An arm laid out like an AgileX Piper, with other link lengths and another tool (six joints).
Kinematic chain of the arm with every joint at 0, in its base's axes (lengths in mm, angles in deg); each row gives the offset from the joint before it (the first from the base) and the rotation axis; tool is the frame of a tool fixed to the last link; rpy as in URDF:
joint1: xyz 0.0 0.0 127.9 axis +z
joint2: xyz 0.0 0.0 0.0 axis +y
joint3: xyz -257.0 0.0 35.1 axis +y
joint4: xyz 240.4 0.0 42.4 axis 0.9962 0 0.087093
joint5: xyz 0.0 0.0 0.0 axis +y
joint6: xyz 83.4 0.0 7.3 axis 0.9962 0 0.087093
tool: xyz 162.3 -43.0 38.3 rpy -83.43 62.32 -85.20
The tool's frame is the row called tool.
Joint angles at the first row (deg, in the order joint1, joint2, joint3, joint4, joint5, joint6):
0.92, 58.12, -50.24, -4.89, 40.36, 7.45
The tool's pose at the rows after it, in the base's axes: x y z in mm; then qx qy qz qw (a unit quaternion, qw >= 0):
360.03, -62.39, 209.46, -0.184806, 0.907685, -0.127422, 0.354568
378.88, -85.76, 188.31, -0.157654, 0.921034, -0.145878, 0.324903
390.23, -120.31, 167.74, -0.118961, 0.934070, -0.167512, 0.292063
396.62, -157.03, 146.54, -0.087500, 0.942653, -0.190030, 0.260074
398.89, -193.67, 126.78, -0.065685, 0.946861, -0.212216, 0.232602
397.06, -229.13, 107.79, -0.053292, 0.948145, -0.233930, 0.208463
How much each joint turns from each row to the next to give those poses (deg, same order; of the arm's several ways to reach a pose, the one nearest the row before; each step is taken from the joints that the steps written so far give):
-0.20, 7.33, -2.11, -4.13, -4.04, 2.42
-1.85, 7.77, -2.71, -5.02, -1.65, 5.19
-3.41, 7.23, -3.19, -4.78, -0.43, 4.92
-3.81, 6.68, -2.77, -4.43, -0.64, 3.55
-4.00, 5.82, -2.17, -4.18, -1.23, 2.28
-4.03, 5.04, -1.38, -4.50, -1.88, 1.70

